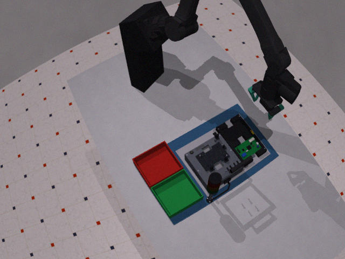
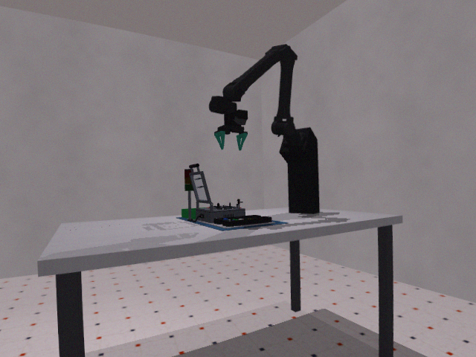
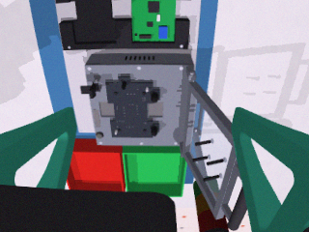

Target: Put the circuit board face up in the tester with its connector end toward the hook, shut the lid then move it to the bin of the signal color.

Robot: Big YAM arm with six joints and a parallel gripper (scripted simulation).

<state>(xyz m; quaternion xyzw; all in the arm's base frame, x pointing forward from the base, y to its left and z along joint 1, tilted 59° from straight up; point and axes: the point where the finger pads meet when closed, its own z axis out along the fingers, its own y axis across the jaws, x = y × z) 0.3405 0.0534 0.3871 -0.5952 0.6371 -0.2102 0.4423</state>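
Now: the green circuit board 31 cm below my hand. The rest, counted from my hand: latch hook 8 cm behind, 13 cm to the right, 25 cm below; tester lid 11 cm ahead, 16 cm to the right, 15 cm below; tester plate 1 cm behind, 17 cm to the right, 26 cm below.
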